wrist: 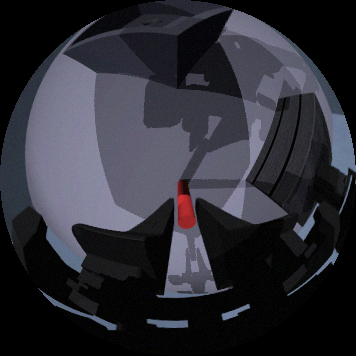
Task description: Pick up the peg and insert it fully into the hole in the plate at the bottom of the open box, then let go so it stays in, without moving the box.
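Frame: origin at the arm's base, x ahead, y left, z up, level; centimetres.
Seen in the pictures: gripper, fingertip midpoint: [184, 202]; arm's base, link origin: [316, 180].
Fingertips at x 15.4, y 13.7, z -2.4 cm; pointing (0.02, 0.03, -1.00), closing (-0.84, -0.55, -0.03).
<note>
Pixels of each thing's middle, then the offset from my fingertips to it. Level surfaces: height alone.
- red peg, body centre: [183, 197] dy +0.5, dx -0.5, dz -2.2 cm
- open box, body centre: [151, 26] dy -16.9, dx +16.4, dz -1.3 cm
- light table, surface height: dz -6.2 cm
The red peg [185, 207] stands upright on the table below the middle of the wrist view. My gripper [184, 202] is partly closed, with one dark finger on each side of the peg. A thin light gap shows between the peg and each finger, so the fingers are not seen gripping it. The open box [125, 52] is at the top left, cut off by the view's edge. Part of the plate with its hole [151, 22] shows dimly inside the box.
A dark block with long grooves [305, 135] stands at the right. Shadows of the arm and gripper fall over the light table [60, 150] around the peg. The box's near corner points toward the peg, with table between them.
</note>
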